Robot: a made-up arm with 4 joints.
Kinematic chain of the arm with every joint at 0, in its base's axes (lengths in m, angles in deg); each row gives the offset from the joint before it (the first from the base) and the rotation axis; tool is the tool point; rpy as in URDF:
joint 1: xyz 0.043 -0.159 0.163 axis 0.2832 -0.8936 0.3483
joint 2: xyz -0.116 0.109 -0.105 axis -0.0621 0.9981 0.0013
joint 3: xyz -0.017 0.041 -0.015 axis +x
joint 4: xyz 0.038 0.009 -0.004 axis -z
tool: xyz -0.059 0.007 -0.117 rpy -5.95 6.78 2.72
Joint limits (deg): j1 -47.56..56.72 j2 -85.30..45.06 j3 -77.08..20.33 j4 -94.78..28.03
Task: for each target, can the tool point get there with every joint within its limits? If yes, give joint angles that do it. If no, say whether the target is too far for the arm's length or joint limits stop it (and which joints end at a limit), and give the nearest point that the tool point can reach.
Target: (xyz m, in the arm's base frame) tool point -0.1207 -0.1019 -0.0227
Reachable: yes | joints -8.58 -7.92 -57.92 1.19
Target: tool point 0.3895 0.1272 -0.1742
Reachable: no: too far | nearest point 0.1136 0.0389 -0.0413 | short by 0.319 m
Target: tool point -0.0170 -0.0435 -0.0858
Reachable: yes | joints 15.57 -16.04 -12.23 -38.69
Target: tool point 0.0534 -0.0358 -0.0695
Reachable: yes | joints 33.38 -29.05 -37.76 -0.17
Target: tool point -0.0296 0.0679 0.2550
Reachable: no: joint limits stop it (at a limit: joint 1, joint 2, joint 3, joint 4) | nearest point 0.0654 0.0208 0.1427 | short by 0.154 m
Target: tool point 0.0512 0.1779 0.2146
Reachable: no: joint limits stop it (at a limit: joint 1, joint 2, joint 4) | nearest point 0.0429 0.1006 0.1006 | short by 0.138 m
